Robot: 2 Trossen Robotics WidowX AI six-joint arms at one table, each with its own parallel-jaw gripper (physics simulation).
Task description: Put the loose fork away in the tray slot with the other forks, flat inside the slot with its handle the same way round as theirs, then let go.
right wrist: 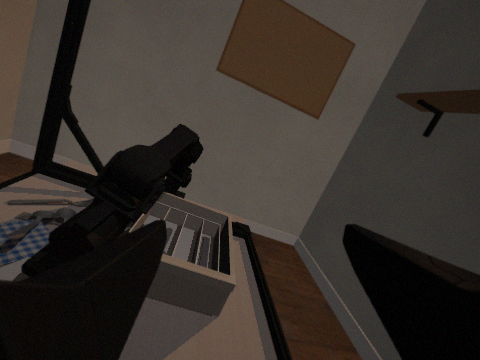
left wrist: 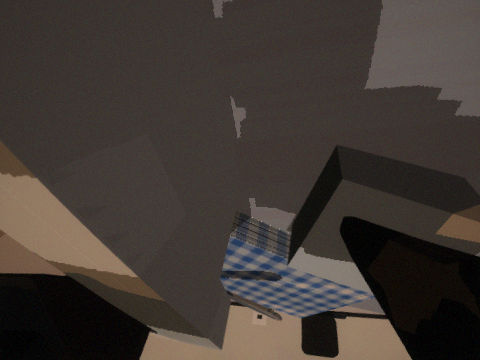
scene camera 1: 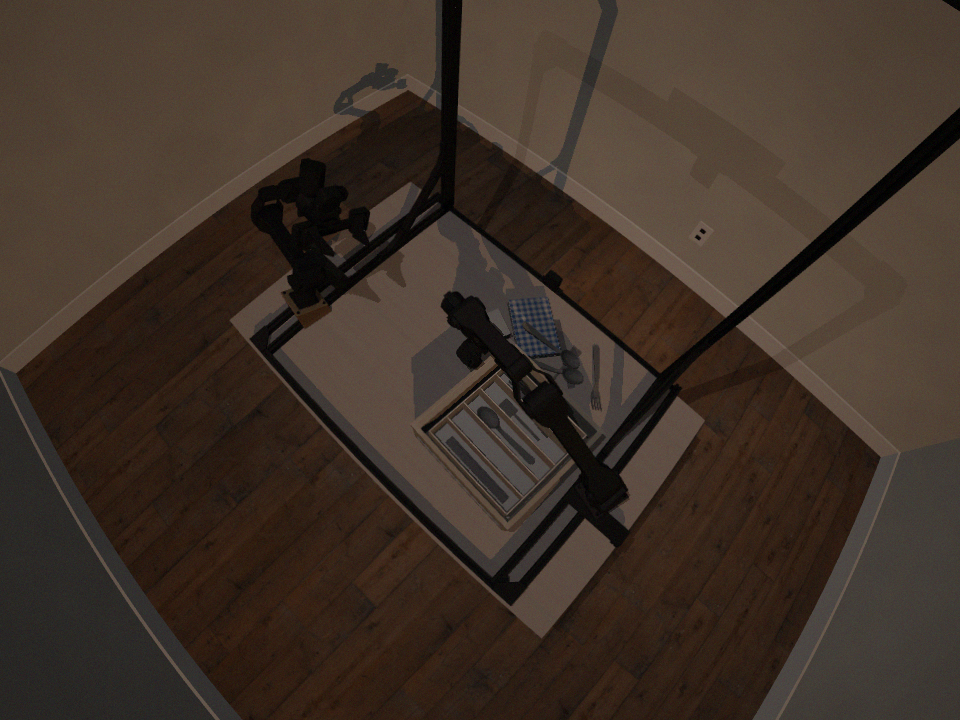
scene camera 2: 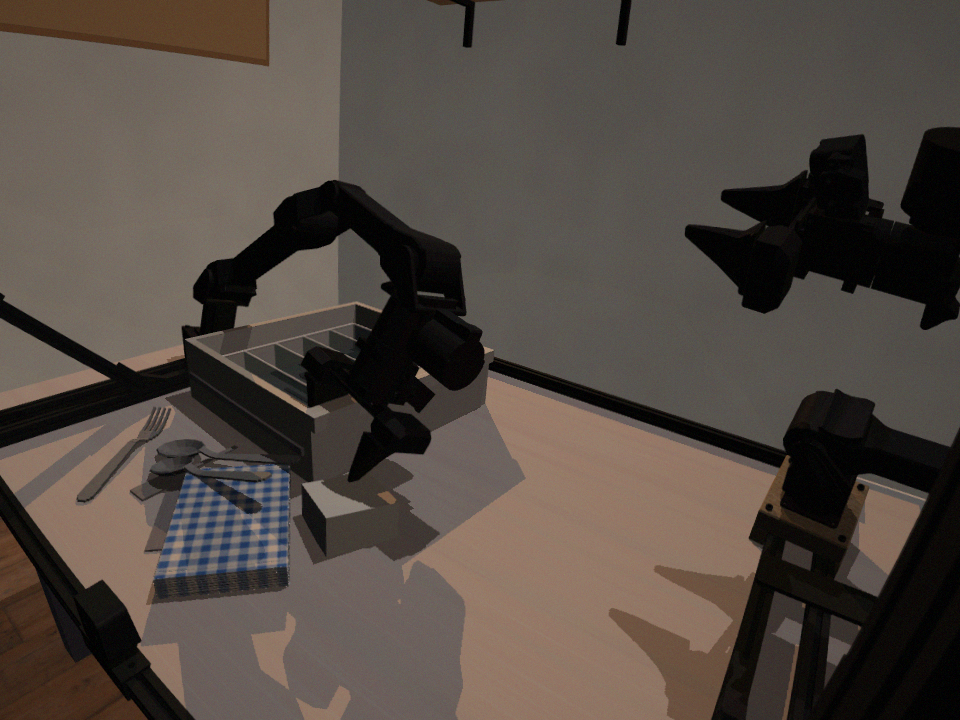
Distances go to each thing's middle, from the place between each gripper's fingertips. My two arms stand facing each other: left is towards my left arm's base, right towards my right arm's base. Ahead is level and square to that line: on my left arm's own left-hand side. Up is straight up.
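The wooden cutlery tray [scene camera 1: 515, 476] is 70 mm ahead of my right hand and 480 mm to the left of it, and it is 330 mm below it.
The wooden cutlery tray is also 140 mm to the left of my left hand, 200 mm ahead of it and 10 mm below it.
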